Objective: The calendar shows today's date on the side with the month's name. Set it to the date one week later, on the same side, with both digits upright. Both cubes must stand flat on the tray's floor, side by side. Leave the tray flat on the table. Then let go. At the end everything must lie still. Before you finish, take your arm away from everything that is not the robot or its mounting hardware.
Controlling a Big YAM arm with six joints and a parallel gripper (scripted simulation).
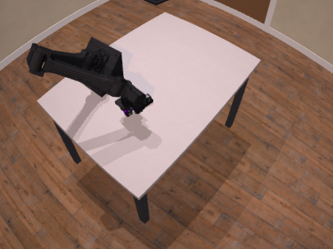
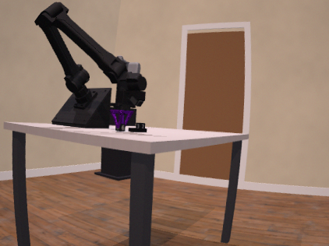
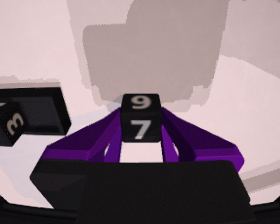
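Now: hand right at the black date cube. Also, from my hand: black tray 11 cm to the left, 1 cm below.
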